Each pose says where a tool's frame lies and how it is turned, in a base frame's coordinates. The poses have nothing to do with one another.
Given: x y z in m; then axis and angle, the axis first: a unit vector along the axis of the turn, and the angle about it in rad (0 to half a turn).
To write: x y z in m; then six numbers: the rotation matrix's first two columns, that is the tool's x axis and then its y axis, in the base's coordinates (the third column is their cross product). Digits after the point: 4 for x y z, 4 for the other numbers.
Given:
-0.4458 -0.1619 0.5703 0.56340 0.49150 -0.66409 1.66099
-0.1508 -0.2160 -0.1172 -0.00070 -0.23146 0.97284 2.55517
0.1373 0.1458 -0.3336 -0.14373 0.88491 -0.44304 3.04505
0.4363 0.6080 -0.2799 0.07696 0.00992 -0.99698 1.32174
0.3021 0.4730 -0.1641 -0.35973 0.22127 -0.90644 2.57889
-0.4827 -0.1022 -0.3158 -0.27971 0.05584 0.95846 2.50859
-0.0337 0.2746 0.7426 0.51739 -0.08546 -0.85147 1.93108
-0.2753 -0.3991 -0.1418 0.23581 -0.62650 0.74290 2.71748
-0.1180 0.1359 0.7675 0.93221 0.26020 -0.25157 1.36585
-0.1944 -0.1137 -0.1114 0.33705 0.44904 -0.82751 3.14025
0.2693 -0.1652 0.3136 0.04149 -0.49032 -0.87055 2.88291
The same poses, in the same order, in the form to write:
-0.4458 -0.1619 0.5703 0.2559 -0.3595 -0.8973 0.9632 0.1733 0.2053
-0.1508 -0.2160 -0.1172 -0.8329 0.5387 0.1268 -0.5381 -0.7347 -0.4131
0.1373 0.1458 -0.3336 -0.9541 -0.2965 0.0418 -0.2111 0.5671 -0.7961
0.4363 0.6080 -0.2799 0.2510 -0.9656 -0.0674 0.9668 0.2466 0.0671
0.3021 0.4730 -0.1641 -0.6070 -0.6305 0.4838 0.3366 -0.7554 -0.5621
-0.4827 -0.1022 -0.3158 -0.6649 0.5388 -0.5173 -0.5952 -0.8006 -0.0688
-0.0337 0.2746 0.7426 0.0095 -0.8566 -0.5159 0.7370 -0.3427 0.5826
-0.2753 -0.3991 -0.1418 -0.8051 0.0233 0.5927 -0.5881 -0.1612 -0.7926
-0.1180 0.1359 0.7675 0.8957 -0.0531 -0.4415 0.4395 0.2574 0.8606
-0.1944 -0.1137 -0.1114 -0.7728 0.3016 -0.5584 0.3038 -0.5967 -0.7427
0.2693 -0.1652 0.3136 -0.9633 -0.2627 0.0544 0.1827 -0.4939 0.8501

